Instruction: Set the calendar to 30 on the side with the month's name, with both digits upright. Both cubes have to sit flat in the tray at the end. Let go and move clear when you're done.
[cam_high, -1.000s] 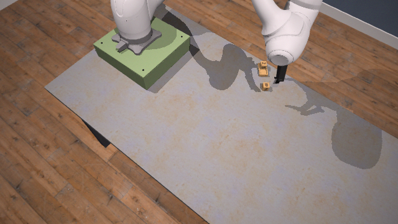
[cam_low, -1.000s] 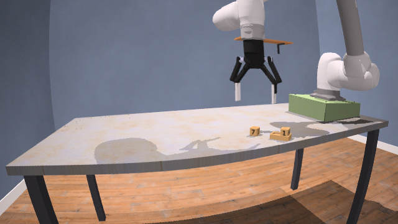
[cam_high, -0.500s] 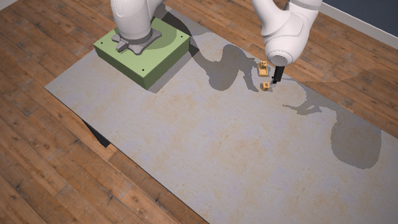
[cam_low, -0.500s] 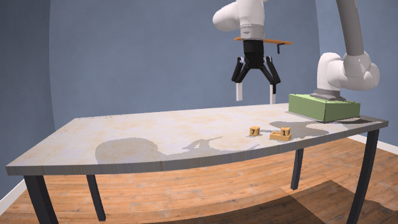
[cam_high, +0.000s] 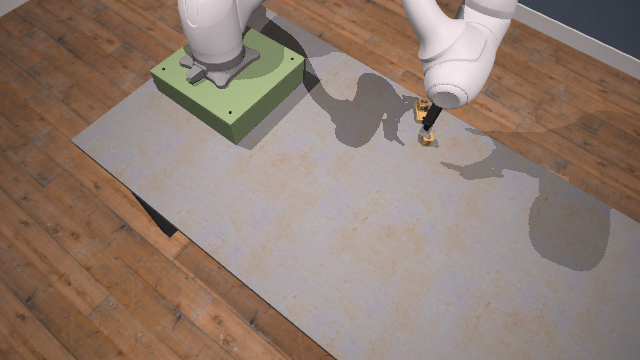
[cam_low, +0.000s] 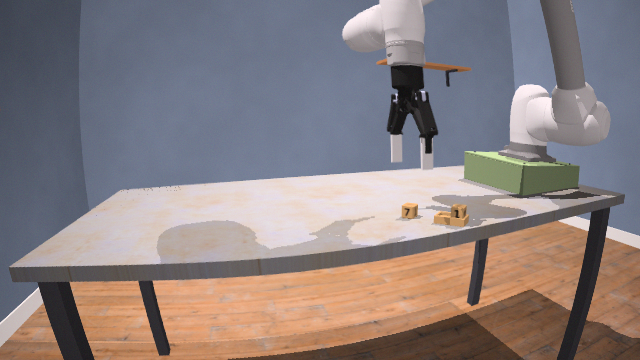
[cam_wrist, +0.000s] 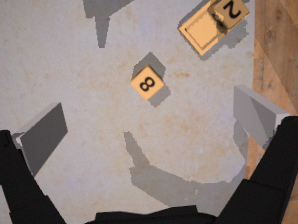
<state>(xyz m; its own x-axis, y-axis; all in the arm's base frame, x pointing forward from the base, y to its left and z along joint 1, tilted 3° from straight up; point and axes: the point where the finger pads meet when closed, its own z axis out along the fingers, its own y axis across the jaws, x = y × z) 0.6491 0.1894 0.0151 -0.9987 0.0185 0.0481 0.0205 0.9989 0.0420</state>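
Now: hand 110 mm above the wooden cube. Also, from my hand: wooden calendar tray 60 mm behind, 90 mm to the left, 120 mm below.
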